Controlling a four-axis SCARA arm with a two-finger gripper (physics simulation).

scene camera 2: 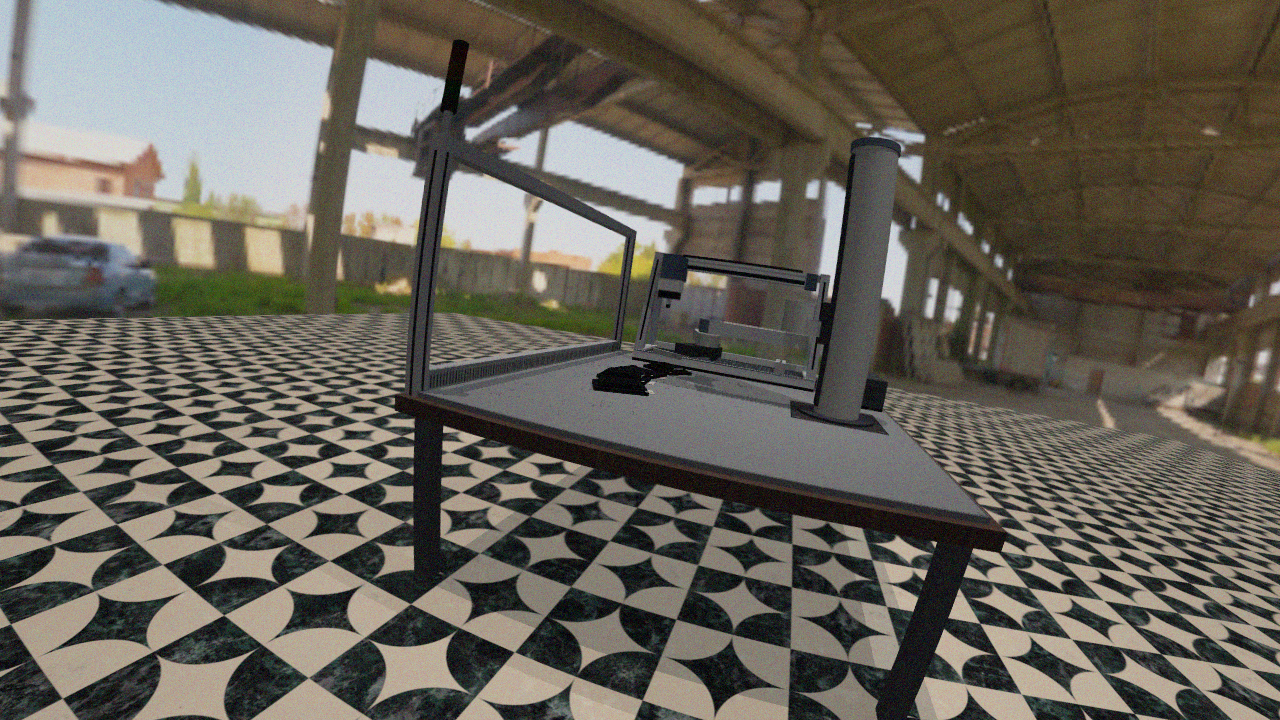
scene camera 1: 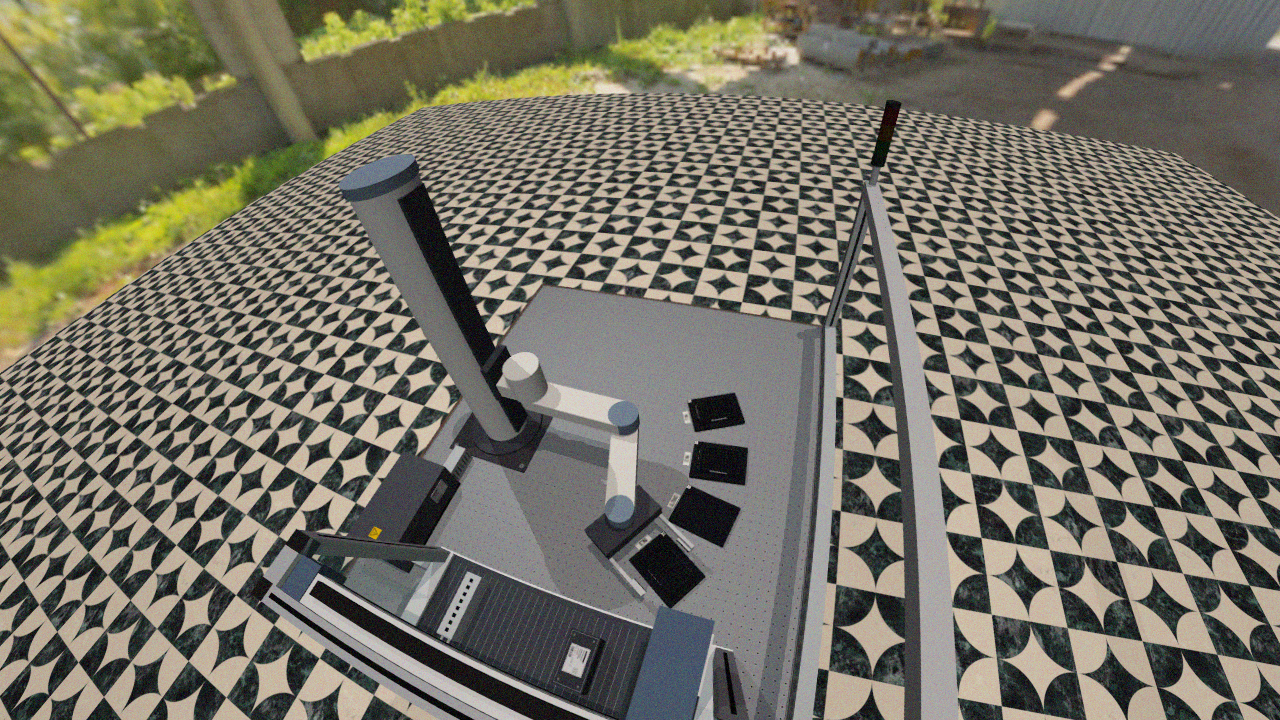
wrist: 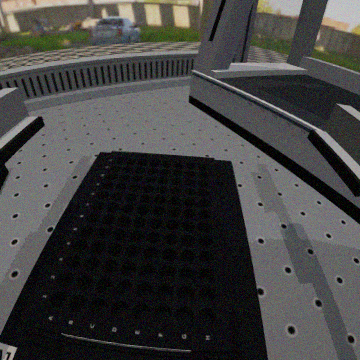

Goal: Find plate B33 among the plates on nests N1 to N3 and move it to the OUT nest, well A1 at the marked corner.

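Places are measured from the arm's base along level axes (x ahead, y left, z up), in millimetres.
Pixels of known places: gripper, fingertip midpoint: (scene camera 2: pixel 668 350) (scene camera 1: pixel 668 571) (wrist: pixel 177 107); arm's base at its link origin: (scene camera 2: pixel 834 420) (scene camera 1: pixel 507 425).
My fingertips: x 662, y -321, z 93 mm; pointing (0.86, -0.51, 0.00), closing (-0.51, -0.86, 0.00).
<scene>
For each thing: its top centre in the pictures, then the offset to it from my fingertips. "spot": a spot on its surface instead.
- plate B33 at its top centre: (wrist: pixel 148 215) (scene camera 1: pixel 666 566) (scene camera 2: pixel 668 364) dx -13, dy +24, dz -54 mm
- A1 tag at a spot on its surface: (wrist: pixel 6 353) spot: dx -47, dy +109, dz -68 mm
- blue block at a spot on its surface: (scene camera 1: pixel 671 662) spot: dx +73, dy -212, dz +408 mm
- dark box at a spot on its surface: (scene camera 1: pixel 402 505) spot: dx -751, dy -80, dz +35 mm
- slotted strip at a spot on its surface: (wrist: pixel 110 74) spot: dx +342, dy -45, dz -63 mm
My gripper (scene camera 1: pixel 664 571) (wrist: pixel 177 107) is open and empty. Its two fingers stand on either side of plate B33 (scene camera 1: pixel 666 564) (wrist: pixel 145 230), with a gap on each side in the wrist view. The black plate sits on nest N3, lettered A to H along its near edge. Its label strip (wrist: pixel 125 343) shows nearly edge-on and cannot be read. The A1 tag (wrist: pixel 6 353) is at the lower left, partly cut off. Three more black nest positions (scene camera 1: pixel 704 515) (scene camera 1: pixel 718 462) (scene camera 1: pixel 716 411) curve away; their tags are too small to read in scene camera 1, so OUT cannot be told there.
A gantry machine with a dark slatted deck (scene camera 1: pixel 523 617) and a blue block (scene camera 1: pixel 671 662) stands beside the gripper. A dark box (scene camera 1: pixel 402 505) is near the arm's column (scene camera 1: pixel 420 286). A metal frame (scene camera 1: pixel 904 394) lines the table's far side, with a slotted strip (wrist: pixel 110 74) at its foot.
</scene>
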